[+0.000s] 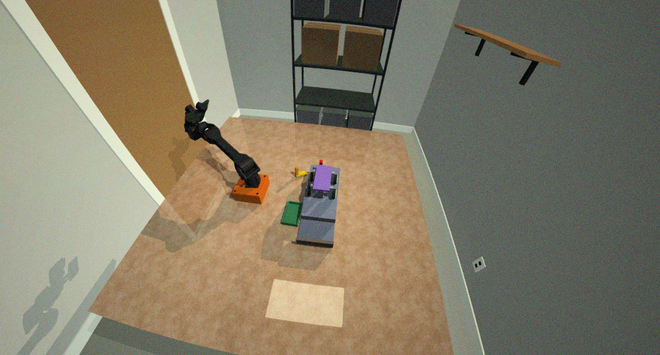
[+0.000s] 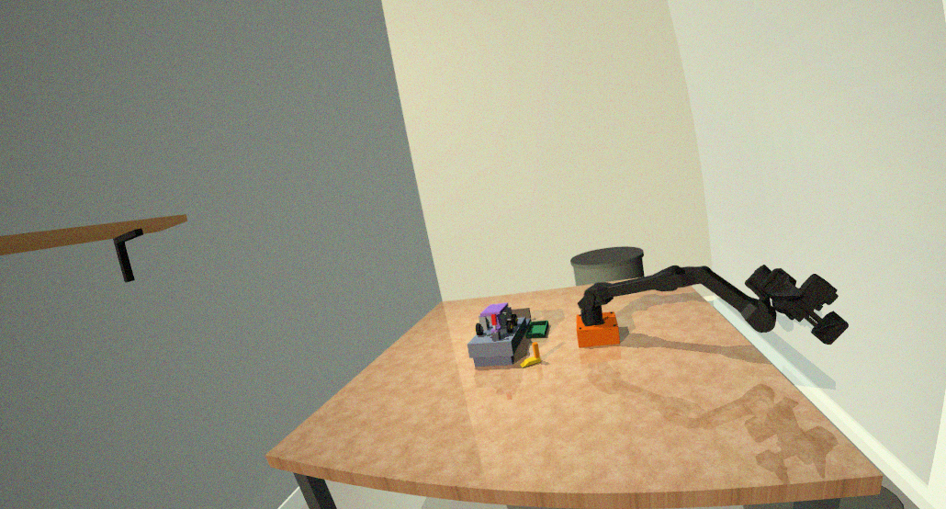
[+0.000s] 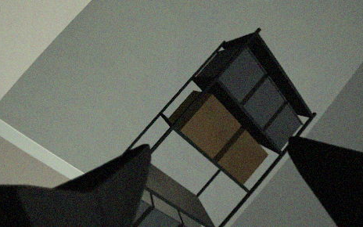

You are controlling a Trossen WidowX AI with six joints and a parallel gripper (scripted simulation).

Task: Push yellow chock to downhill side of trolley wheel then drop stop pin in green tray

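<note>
The yellow chock is 610 mm ahead of my gripper tip, 400 mm to the right of it and 200 mm below it. Round my gripper tip: red-headed stop pin 710 mm ahead, 460 mm to the right, 90 mm below; then purple trolley 720 mm ahead, 550 mm to the right, 110 mm below; then green tray 580 mm ahead, 650 mm to the right, 220 mm below.
</note>
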